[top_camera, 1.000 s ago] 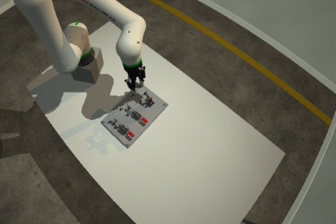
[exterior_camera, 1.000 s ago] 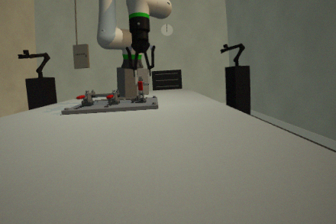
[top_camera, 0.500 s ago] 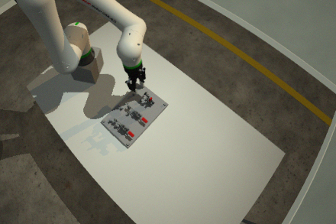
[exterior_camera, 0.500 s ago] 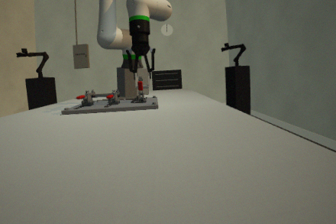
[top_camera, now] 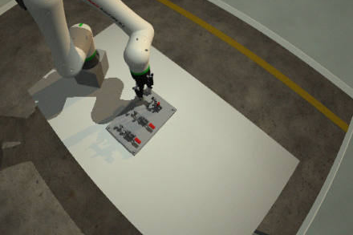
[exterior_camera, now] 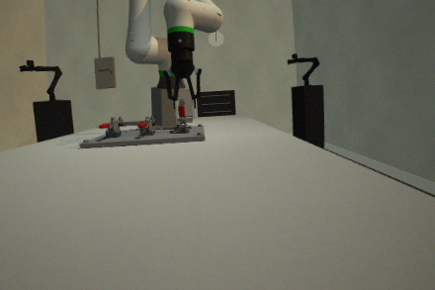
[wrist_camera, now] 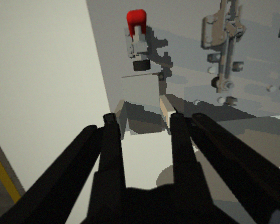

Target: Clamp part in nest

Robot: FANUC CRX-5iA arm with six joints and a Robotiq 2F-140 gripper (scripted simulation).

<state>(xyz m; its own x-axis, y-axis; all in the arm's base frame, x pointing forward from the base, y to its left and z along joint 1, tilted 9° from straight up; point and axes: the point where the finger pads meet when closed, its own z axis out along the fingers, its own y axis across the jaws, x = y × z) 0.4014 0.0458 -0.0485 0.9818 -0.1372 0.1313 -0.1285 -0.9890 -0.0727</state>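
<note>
The grey fixture plate is 4 cm ahead of my hand, 12 cm to the right of it and 7 cm below it. Round my hand: grey part (3 cm below).
</note>
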